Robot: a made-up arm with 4 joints. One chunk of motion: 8 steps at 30 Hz.
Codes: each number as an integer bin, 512 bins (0 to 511) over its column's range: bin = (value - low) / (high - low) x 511, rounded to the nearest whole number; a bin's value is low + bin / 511 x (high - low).
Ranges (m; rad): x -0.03..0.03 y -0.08..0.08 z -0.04..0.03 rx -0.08..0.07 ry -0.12..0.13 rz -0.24..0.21
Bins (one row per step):
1: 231 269 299 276 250 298
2: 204 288 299 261 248 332
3: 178 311 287 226 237 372
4: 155 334 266 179 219 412
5: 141 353 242 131 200 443
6: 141 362 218 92 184 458
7: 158 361 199 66 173 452
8: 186 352 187 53 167 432
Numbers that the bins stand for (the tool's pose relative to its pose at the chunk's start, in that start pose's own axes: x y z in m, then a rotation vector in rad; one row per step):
1: -0.0029 0.0042 0.0010 0.0010 0.0023 0.0224
2: -0.0060 0.0102 0.0010 -0.0034 0.0013 0.0524
3: -0.0091 0.0174 -0.0007 -0.0137 -0.0041 0.0876
4: -0.0118 0.0246 -0.0036 -0.0275 -0.0129 0.1228
5: -0.0134 0.0305 -0.0068 -0.0415 -0.0222 0.1501
6: -0.0134 0.0333 -0.0101 -0.0530 -0.0300 0.1633
7: -0.0114 0.0330 -0.0127 -0.0606 -0.0354 0.1580
8: -0.0082 0.0302 -0.0144 -0.0644 -0.0383 0.1404

